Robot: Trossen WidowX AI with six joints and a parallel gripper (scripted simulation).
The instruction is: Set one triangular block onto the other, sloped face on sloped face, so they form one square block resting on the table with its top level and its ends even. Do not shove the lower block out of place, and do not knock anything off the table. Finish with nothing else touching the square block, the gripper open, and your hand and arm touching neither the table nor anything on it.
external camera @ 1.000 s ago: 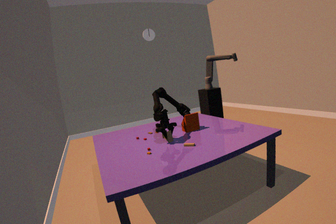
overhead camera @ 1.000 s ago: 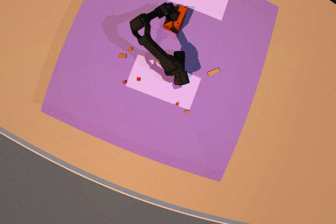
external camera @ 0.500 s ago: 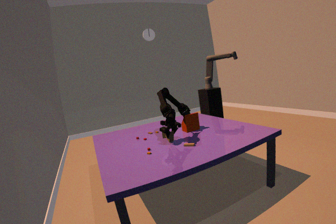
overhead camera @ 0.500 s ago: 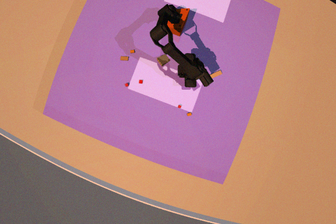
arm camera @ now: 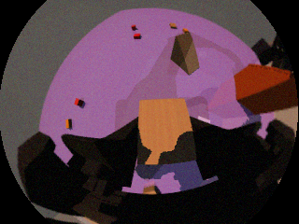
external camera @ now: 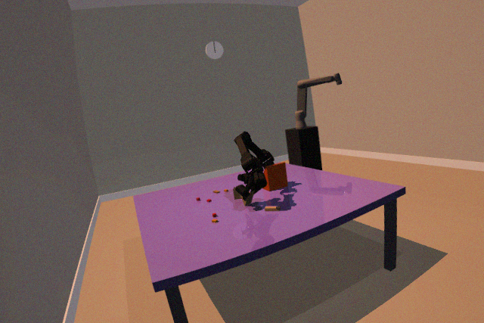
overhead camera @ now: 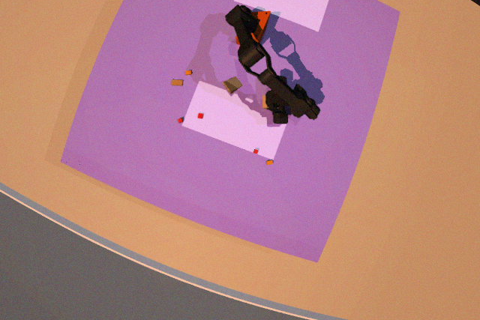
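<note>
My gripper tip is now 10 mm below the tan triangular block.
</note>
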